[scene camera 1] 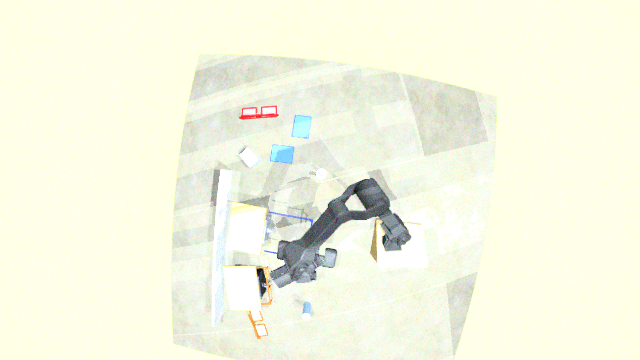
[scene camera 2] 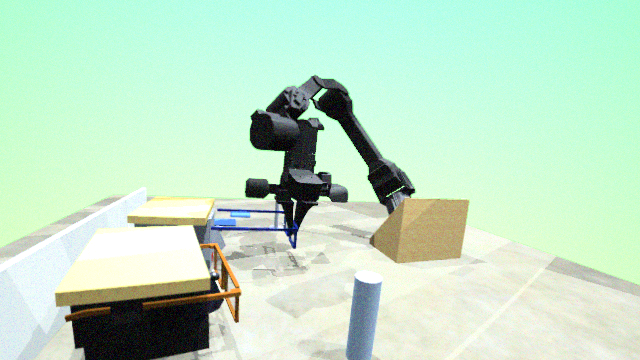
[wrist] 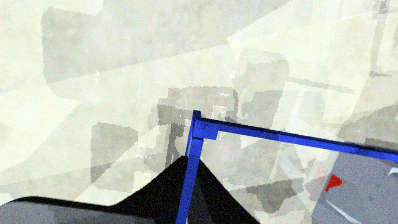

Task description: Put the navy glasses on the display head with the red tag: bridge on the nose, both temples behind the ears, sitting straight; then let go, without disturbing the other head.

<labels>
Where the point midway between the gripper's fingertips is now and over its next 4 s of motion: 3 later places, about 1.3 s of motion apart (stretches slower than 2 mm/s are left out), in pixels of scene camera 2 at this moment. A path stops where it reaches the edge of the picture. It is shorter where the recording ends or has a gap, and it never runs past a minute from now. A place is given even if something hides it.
The gripper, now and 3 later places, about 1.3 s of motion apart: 292,234; 262,235; 231,235; 226,237
</labels>
